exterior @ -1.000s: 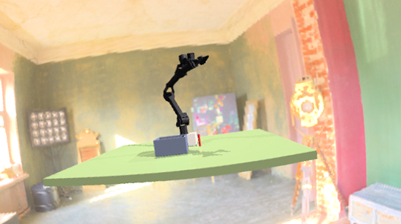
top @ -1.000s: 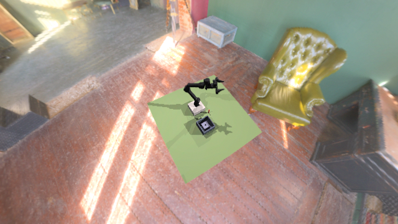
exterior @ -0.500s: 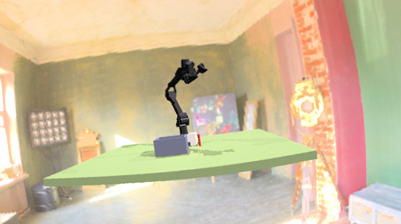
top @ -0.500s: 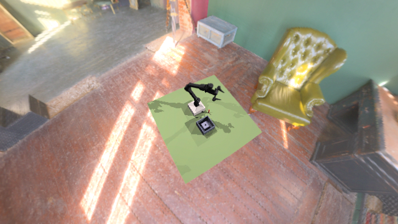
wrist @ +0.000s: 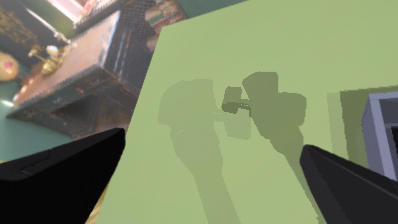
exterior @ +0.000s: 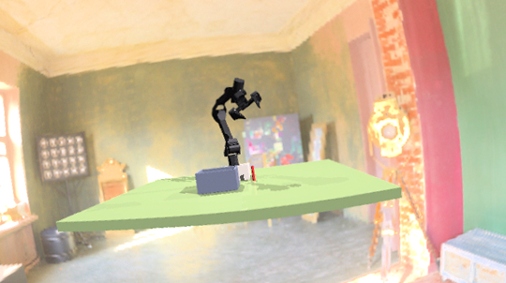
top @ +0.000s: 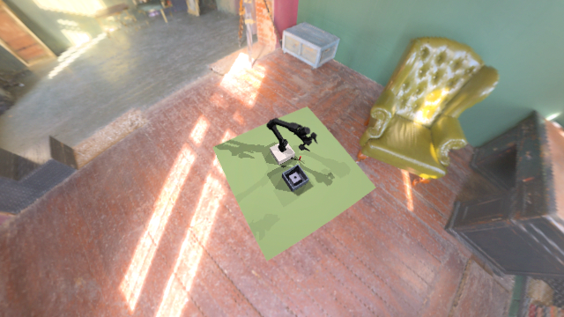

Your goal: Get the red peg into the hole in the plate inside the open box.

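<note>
Now: the red peg 310 mm below my gripper tip, 90 mm behind it and 30 mm to the right of it. Round my gripper tip: grey box 330 mm below, 210 mm to the right, 60 mm ahead; light plate 310 mm below, 210 mm to the right, 60 mm ahead.
</note>
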